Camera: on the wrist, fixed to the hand. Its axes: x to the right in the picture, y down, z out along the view.
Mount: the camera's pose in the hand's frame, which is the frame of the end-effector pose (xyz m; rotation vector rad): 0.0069 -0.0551 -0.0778 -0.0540 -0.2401 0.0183
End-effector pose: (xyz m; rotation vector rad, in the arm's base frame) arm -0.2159 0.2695 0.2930 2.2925 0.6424 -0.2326
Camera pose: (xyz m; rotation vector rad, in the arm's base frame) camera -0.2399 0.3599 0.3128 2.1742 0.4979 -0.4679
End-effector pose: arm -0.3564 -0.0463 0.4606 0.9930 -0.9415 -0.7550
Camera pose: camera -0.2887 -0.0456 0.3931 0.8577 -1.1297 -0.8933
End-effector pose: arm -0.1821 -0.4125 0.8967 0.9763 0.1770 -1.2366
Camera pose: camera -0.1971 -0.3625 0.8166 0.7740 0.0129 -1.3144
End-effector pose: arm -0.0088 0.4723 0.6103 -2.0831 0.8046 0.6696
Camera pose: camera 0.0502 0.4336 0.6748 -1.9969 0.6764 0.9402
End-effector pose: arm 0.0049 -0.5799 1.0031 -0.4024 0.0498 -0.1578
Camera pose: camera -0.0024 -0.6611 0.9532 -0.4722 -0.1789 -0.0894
